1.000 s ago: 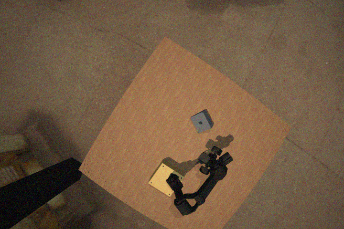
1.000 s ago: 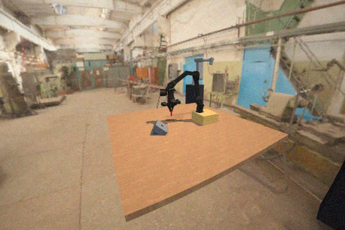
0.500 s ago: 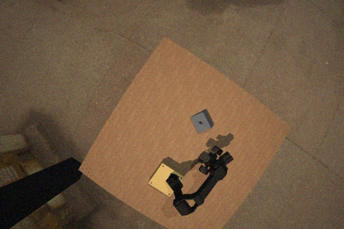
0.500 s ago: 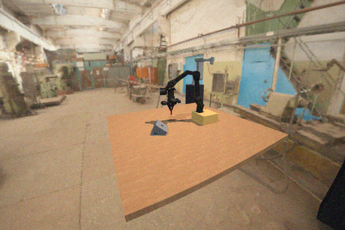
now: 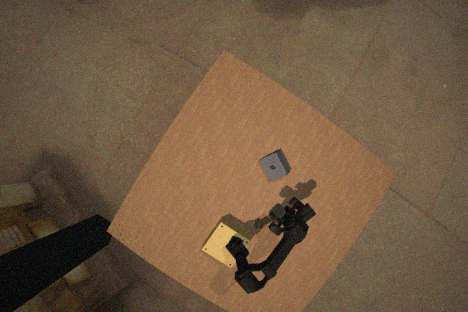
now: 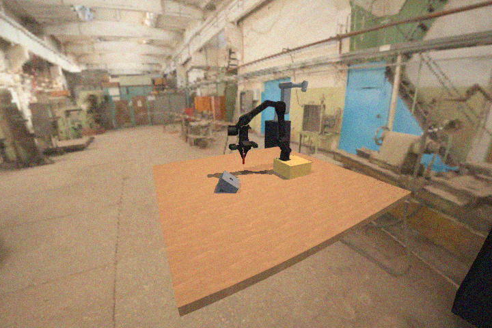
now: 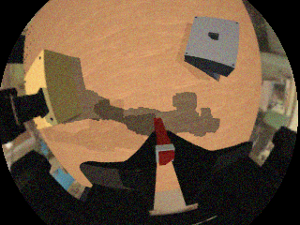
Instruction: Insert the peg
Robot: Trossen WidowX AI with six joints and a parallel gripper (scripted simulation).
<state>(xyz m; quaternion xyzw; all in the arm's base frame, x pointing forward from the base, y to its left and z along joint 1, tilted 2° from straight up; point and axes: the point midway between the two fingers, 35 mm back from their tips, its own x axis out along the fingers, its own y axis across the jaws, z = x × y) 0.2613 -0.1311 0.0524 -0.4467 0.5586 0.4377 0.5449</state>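
My gripper tip is now 190 mm short of the sloped panel, 130 mm to the right of it and 80 mm above it. From my gripper tip the other things lie so: red peg 20 mm above.
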